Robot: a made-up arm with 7 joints. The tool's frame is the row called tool. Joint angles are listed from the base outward. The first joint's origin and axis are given. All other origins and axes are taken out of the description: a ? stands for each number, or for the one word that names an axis. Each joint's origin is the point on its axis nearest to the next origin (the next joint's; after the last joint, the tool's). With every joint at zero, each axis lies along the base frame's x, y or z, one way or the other. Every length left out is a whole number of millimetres.
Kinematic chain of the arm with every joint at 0, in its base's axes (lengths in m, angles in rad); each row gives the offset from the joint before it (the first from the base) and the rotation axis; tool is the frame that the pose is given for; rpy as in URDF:
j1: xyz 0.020 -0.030 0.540 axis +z
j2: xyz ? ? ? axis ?
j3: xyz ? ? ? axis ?
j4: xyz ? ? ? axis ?
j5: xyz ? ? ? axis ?
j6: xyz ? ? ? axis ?
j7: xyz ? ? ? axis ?
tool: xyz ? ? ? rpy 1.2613 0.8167 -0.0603
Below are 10 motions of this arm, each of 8 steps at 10 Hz.
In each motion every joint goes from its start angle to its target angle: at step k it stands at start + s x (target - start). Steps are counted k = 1, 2, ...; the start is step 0. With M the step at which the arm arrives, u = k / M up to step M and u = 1 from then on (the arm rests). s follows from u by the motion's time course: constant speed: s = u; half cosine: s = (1 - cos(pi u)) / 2; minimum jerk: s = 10 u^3 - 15 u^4 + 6 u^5.
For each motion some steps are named. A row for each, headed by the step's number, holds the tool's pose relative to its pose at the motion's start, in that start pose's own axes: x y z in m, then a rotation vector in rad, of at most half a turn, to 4 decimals.
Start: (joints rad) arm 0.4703 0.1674 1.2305 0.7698 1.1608 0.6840 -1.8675
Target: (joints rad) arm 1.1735 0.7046 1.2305 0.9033 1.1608 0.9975 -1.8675
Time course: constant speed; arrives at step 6
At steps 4, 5, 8:
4: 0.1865 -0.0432 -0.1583 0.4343 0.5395 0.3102
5: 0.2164 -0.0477 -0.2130 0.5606 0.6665 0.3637
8: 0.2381 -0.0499 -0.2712 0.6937 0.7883 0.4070

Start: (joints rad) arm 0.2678 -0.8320 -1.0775 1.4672 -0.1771 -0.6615 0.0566
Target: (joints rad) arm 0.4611 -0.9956 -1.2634 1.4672 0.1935 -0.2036 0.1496
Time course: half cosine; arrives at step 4
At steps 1, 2, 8:
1: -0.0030 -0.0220 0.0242 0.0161 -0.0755 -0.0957
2: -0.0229 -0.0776 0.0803 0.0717 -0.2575 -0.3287
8: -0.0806 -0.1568 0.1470 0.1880 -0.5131 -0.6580

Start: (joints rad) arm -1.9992 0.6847 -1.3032 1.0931 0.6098 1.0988 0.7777
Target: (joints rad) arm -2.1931 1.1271 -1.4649 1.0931 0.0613 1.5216 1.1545
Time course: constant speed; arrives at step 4
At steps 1, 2, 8:
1: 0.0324 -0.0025 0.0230 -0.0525 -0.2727 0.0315
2: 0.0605 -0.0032 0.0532 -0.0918 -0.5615 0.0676
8: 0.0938 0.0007 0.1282 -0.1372 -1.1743 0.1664

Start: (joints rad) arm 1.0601 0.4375 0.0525 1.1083 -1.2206 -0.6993 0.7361
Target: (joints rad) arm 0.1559 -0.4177 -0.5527 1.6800 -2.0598 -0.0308 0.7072
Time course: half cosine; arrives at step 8
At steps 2, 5, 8:
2: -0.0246 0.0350 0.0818 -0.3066 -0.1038 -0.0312
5: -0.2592 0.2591 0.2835 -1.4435 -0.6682 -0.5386
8: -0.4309 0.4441 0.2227 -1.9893 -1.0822 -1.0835

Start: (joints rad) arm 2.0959 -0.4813 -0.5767 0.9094 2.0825 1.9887 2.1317
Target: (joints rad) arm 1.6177 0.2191 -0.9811 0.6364 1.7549 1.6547 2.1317
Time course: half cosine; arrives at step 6
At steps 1, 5, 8:
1: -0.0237 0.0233 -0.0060 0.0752 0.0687 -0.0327
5: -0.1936 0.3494 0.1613 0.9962 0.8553 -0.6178
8: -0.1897 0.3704 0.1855 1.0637 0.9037 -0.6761

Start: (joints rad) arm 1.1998 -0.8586 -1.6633 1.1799 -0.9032 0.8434 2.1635
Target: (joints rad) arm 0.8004 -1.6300 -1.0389 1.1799 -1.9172 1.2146 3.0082
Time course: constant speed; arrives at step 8
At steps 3, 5, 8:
3: -0.0134 0.0561 0.0190 0.2930 0.0009 -0.0093
5: -0.0169 0.1220 0.0417 0.5984 -0.0005 -0.0181
8: -0.0039 0.2504 0.1103 1.2034 -0.0337 -0.0550

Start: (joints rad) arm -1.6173 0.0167 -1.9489 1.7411 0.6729 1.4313 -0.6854
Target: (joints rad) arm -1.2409 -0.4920 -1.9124 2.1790 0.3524 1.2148 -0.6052
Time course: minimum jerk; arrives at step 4
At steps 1, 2, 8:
1: 0.0001 0.0125 0.0046 -0.0143 0.0154 0.0421
2: -0.0018 0.0502 0.0321 -0.0403 0.0491 0.2083
8: 0.0002 0.0669 0.0883 -0.0088 0.0339 0.4057

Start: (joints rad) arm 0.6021 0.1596 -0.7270 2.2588 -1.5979 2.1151 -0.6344
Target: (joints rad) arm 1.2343 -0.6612 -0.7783 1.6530 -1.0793 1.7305 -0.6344
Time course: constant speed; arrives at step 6
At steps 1, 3, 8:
1: 0.0168 -0.0058 -0.0040 0.0027 0.0842 0.2145
3: 0.0467 0.0062 -0.0272 0.0069 0.2548 0.6693
8: 0.0523 0.0662 -0.0887 0.0158 0.5404 1.3870

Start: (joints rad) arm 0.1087 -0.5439 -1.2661 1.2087 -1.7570 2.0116 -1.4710
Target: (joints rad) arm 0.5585 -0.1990 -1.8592 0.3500 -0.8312 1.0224 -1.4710
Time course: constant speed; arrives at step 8
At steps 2, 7, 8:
2: 0.0536 0.1148 0.0555 -0.3630 0.0644 0.1433
7: 0.1876 0.3333 0.0157 -0.7223 0.2241 0.7559
8: 0.2074 0.3570 -0.0052 -0.6901 0.2348 0.8845

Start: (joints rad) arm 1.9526 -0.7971 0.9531 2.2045 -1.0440 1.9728 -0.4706
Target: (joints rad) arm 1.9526 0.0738 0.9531 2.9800 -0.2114 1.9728 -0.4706
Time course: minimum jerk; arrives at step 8
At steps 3, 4, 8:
3: 0.0920 -0.0337 -0.0072 0.2531 0.2509 0.1873
4: 0.1625 -0.0635 -0.0248 0.4739 0.4254 0.3300
8: 0.2945 -0.1414 -0.0940 0.9939 0.6827 0.6153

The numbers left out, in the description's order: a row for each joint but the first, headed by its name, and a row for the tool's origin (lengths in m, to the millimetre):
j2: xyz -0.010 0.010 0.000, axis +y
j3: xyz 0.020 0.000 0.260, axis +z
j4: xyz 0.050 -0.020 0.000, axis -y
j5: xyz 0.060 0.000 -0.250, axis -z
j6: xyz 0.030 -0.020 0.000, axis +y
j7: xyz 0.140 0.000 -0.110, axis -z
tool: xyz -0.010 0.000 0.000

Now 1 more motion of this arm.
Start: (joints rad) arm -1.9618 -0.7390 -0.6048 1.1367 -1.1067 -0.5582 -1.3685
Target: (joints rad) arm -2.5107 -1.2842 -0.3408 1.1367 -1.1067 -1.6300 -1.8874
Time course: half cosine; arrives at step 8
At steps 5, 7, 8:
5: -0.1603 0.1771 0.2096 -1.1605 -0.0866 -0.2051
7: -0.1805 0.2830 0.2492 -1.6468 -0.0867 -0.2314
8: -0.1818 0.2979 0.2523 -1.7155 -0.0882 -0.2312

